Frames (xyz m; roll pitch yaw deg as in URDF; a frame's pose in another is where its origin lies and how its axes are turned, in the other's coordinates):
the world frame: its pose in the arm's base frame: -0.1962 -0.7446 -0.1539 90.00 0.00 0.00
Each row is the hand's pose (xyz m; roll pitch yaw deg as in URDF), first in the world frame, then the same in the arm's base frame.
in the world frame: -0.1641 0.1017 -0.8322 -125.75 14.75 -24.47
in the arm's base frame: -0.3603 0.0876 -0.0522 -29.14 23.61 16.13
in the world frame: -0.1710 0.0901 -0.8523 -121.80 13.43 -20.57
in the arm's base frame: -0.3672 0.1077 -0.0638 -26.82 19.98 14.31
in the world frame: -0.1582 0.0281 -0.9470 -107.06 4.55 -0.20
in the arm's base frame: -0.3544 0.2024 -0.1258 -17.04 0.20 4.55
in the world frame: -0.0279 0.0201 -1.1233 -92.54 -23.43 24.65
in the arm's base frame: -0.2241 0.3787 -0.1338 7.80 -22.50 -25.49
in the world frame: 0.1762 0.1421 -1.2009 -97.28 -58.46 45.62
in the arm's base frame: -0.0200 0.4563 -0.0118 33.77 -21.95 -66.77
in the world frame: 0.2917 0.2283 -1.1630 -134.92 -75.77 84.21
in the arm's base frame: 0.0955 0.4184 0.0744 39.11 -14.16 -88.53
